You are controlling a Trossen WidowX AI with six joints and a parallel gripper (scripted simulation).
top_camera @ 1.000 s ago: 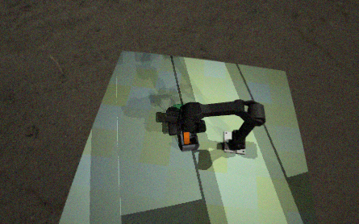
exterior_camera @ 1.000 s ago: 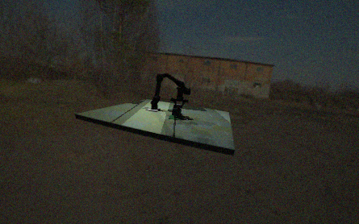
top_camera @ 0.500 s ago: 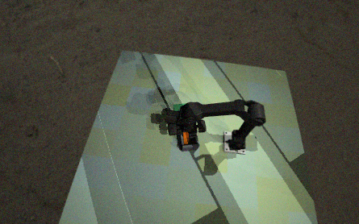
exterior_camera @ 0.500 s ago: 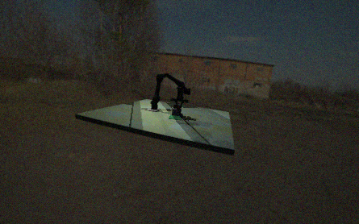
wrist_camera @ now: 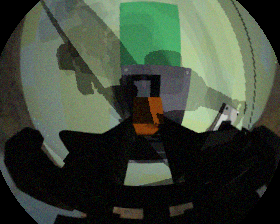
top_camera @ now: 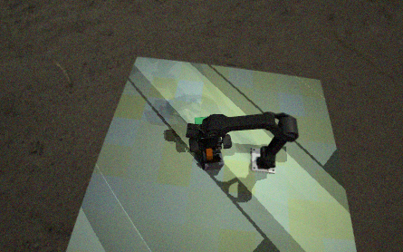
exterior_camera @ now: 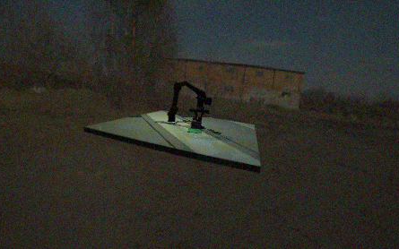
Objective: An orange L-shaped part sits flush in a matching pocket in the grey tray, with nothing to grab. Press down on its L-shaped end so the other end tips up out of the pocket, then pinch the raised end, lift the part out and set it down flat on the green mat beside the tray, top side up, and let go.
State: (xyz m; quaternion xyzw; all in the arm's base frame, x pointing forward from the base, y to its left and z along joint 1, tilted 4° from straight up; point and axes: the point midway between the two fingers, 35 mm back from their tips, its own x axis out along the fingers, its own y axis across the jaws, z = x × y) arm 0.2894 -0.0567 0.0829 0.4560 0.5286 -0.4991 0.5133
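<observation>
Right now my gripper tip is 15 cm to the left of the green mat and 9 cm above it. From my gripper tip the other things lie so: orange L-shaped part: 3 cm to the left, 3 cm below, 2 cm behind.
</observation>
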